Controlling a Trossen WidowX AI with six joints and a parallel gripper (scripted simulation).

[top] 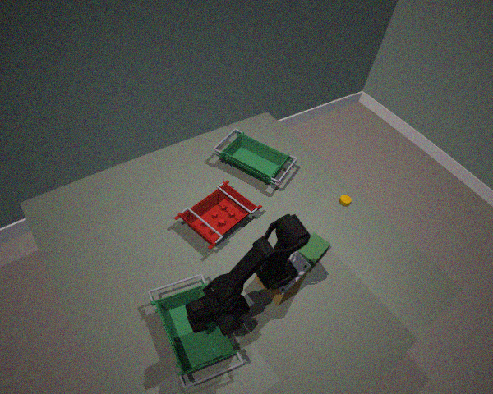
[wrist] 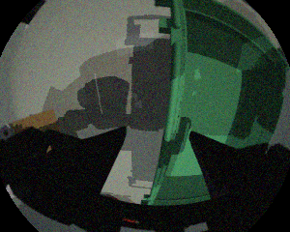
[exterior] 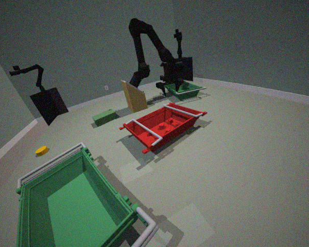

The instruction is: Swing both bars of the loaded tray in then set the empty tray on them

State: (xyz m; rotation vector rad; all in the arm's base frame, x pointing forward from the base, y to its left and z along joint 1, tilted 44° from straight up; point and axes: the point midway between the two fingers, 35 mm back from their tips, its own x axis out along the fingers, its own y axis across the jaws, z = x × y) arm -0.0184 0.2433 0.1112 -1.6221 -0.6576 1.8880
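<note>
Now: the green tray 8 cm to the left of my gripper tip, 3 cm above it and 1 cm ahead of it. The rest, counted from my gripper tip: yellow disc: 78 cm to the right, 23 cm ahead; then flat green block: 47 cm to the right, 8 cm ahead, 1 cm above.
</note>
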